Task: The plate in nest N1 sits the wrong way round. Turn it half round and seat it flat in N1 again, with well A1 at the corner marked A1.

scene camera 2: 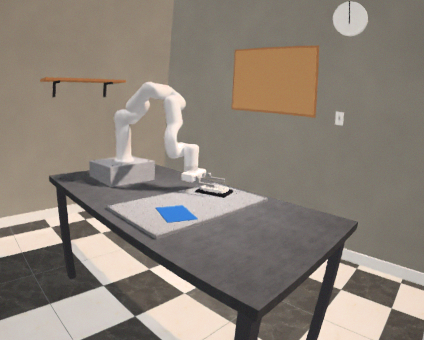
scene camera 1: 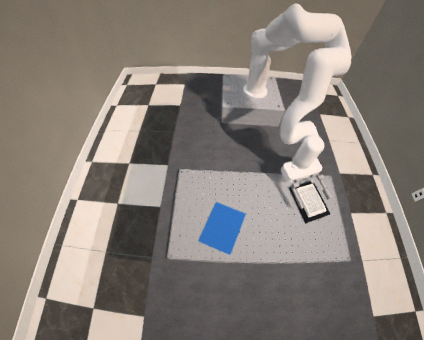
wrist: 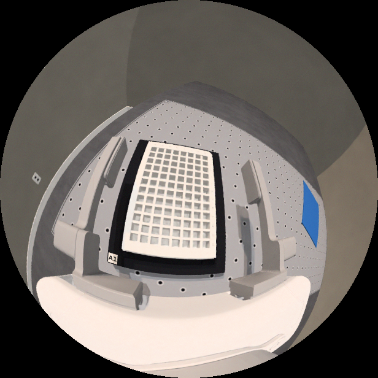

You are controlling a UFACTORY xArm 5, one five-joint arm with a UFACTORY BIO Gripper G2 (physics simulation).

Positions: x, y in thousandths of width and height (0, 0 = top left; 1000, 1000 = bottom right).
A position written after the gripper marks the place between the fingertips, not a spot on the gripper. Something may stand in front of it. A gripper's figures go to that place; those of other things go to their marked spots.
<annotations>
The gripper (wrist: 501, 398) is 11 cm from the lens. A white well plate (wrist: 454, 565) is 11 cm from the lens.
</annotations>
